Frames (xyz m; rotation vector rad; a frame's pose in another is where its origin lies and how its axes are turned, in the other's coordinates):
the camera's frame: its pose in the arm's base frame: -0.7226 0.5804 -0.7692 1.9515 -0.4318 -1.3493
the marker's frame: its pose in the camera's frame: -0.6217 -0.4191 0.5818 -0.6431 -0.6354 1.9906
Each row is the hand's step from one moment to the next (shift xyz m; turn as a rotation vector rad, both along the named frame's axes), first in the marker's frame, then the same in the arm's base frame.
Working: the marker's frame: its pose in the arm's base frame: -1.5495 1.0462 -0.7673 -0.0349 -1.4115 -0.4175

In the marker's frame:
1: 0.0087 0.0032 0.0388 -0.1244 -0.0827 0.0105
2: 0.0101 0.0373 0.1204 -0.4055 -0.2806 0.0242
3: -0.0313 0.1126 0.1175 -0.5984 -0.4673 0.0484
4: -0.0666 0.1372 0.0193 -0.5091 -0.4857 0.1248
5: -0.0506 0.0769 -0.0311 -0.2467 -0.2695 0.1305
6: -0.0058 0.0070 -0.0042 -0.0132 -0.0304 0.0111
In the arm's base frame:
1: -0.0350 0.0111 0.0157 -0.0473 -0.0413 -0.1360
2: -0.1018 0.0643 0.0385 -0.1479 -0.1475 -0.4474
3: -0.0804 0.1441 0.0150 -0.2464 -0.2636 -0.6698
4: 0.0167 0.1498 -0.0302 -0.3156 -0.2835 -0.5751
5: 0.0478 0.0762 -0.0369 -0.2296 -0.1502 -0.2743
6: 0.0055 0.0069 -0.0047 -0.0210 -0.0217 -0.0175

